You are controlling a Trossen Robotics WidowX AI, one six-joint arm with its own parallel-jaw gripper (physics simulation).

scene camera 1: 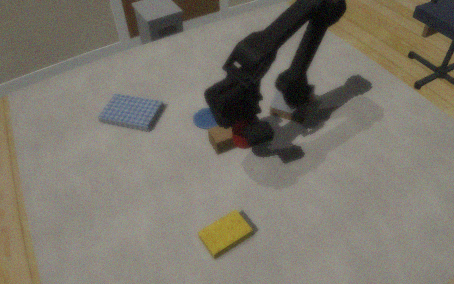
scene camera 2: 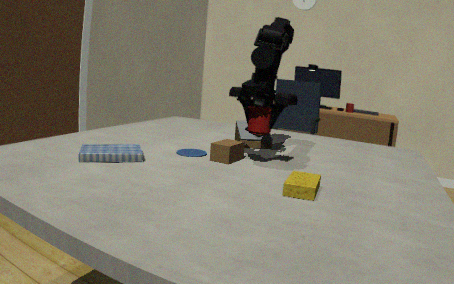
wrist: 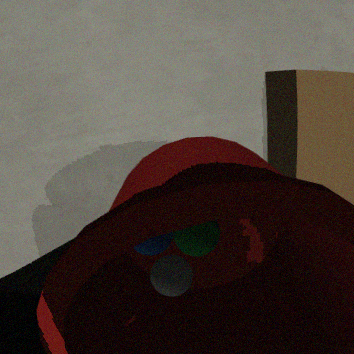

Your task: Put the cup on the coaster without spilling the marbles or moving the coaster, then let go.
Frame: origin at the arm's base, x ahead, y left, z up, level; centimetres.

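Seen in the pictures: gripper, fingertip midpoint: (scene camera 1: pixel 244 136) (scene camera 2: pixel 259 126) (wrist: pixel 204 236); arm's base at its link origin: (scene camera 1: pixel 295 97).
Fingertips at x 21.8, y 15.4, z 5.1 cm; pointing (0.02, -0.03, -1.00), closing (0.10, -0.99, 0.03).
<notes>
Offsets run from my fingertips to a thing's top centre.
The red cup @[dy +0.1, dx +0.0, dz +5.3 cm] (scene camera 1: pixel 242 138) (scene camera 2: pixel 259 121) (wrist: pixel 200 149) is held upright in the air above the table, to the right of the wooden block in scene camera 2. My gripper (scene camera 1: pixel 245 134) (scene camera 2: pixel 259 119) is shut on the cup. In the wrist view a blue marble @[dy +1.9, dx -0.1, dz +0.5 cm] (wrist: pixel 154 246), a green marble @[dy +0.3, dx +0.0, dz +0.6 cm] (wrist: pixel 198 240) and a grey marble @[dy +1.0, dx -1.9, dz +0.6 cm] (wrist: pixel 171 276) lie inside the cup. The blue round coaster @[dy -20.2, dx +5.6, dz -10.4 cm] (scene camera 1: pixel 204 118) (scene camera 2: pixel 191 152) lies flat on the table, left of the cup and beyond the block; the arm covers part of it in scene camera 1.
A wooden block @[dy -8.6, dx +2.5, dz -5.8 cm] (scene camera 1: pixel 220 139) (scene camera 2: pixel 227 151) (wrist: pixel 325 130) stands close to the cup and coaster. A yellow sponge @[dy +20.6, dx +11.3, dz -7.8 cm] (scene camera 1: pixel 226 233) (scene camera 2: pixel 302 185) lies nearer the front. A blue checkered cloth @[dy -29.8, dx +29.1, dz -8.3 cm] (scene camera 1: pixel 131 111) (scene camera 2: pixel 111 153) lies at the left. Another block (scene camera 2: pixel 245 132) stands behind the gripper, by the arm's base.
</notes>
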